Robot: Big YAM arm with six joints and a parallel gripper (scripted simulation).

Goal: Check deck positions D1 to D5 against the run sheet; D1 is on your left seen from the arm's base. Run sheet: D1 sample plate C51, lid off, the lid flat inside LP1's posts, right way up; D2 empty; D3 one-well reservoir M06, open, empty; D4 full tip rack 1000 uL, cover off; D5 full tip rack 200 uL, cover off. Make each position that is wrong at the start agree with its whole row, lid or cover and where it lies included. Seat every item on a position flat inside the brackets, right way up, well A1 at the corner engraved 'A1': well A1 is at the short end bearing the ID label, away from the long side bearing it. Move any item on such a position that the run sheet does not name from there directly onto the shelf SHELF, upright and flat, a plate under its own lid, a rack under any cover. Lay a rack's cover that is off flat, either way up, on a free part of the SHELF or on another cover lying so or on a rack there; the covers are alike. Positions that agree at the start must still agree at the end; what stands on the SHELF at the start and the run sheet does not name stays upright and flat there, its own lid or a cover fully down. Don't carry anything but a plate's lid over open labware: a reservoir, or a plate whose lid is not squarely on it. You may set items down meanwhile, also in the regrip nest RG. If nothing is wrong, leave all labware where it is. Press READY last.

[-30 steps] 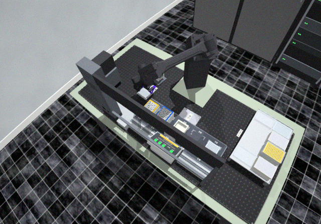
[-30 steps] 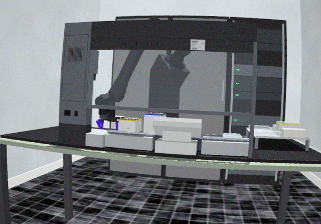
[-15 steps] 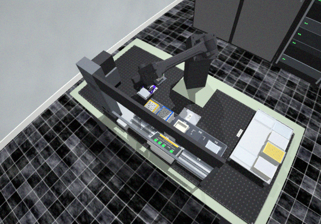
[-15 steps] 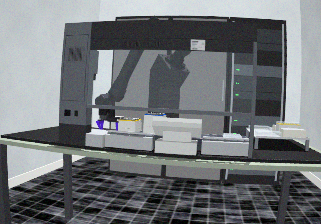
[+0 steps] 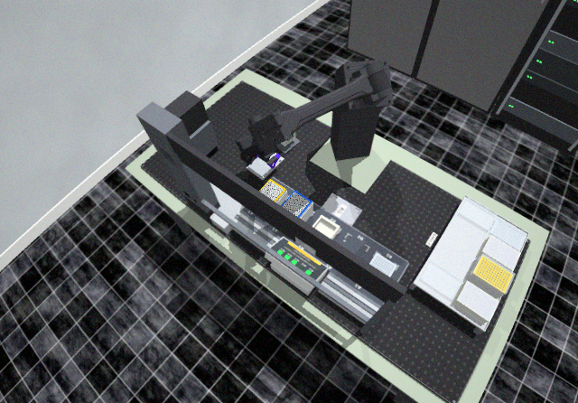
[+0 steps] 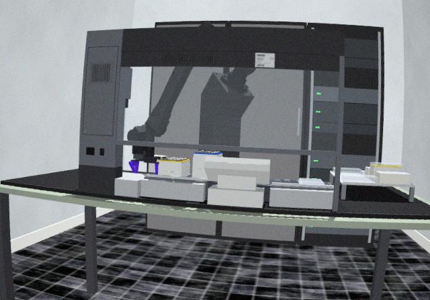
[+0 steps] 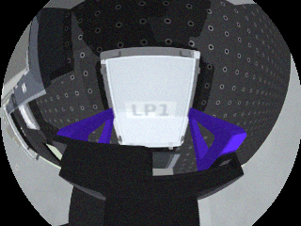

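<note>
Right now my hand is right at the clear plate lid. The rest, counted from my hand: blue-rimmed tip rack (60 mm ahead, 340 mm to the left, 110 mm above); yellow-rimmed tip rack (110 mm ahead, 220 mm to the left, 80 mm above); ready button box (150 mm behind, 20 mm to the right, 50 mm above).
</note>
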